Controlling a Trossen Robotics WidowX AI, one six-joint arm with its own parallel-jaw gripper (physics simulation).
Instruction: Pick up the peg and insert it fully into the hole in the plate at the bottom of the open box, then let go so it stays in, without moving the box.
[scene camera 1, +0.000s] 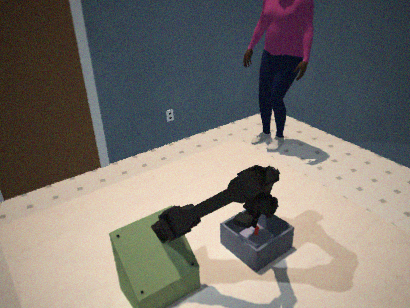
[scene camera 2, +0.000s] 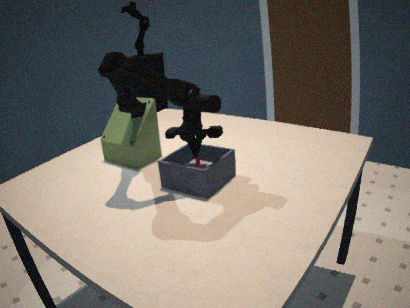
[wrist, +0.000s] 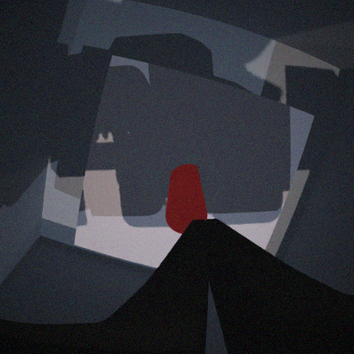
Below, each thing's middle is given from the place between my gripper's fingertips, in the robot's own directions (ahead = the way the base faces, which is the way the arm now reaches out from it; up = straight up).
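Pale plate (wrist: 151, 119): 50 mm below my hand, 10 mm ahead of it, 10 mm to the right of it. Red peg (wrist: 185, 201): 40 mm below my hand and 10 mm ahead of it.
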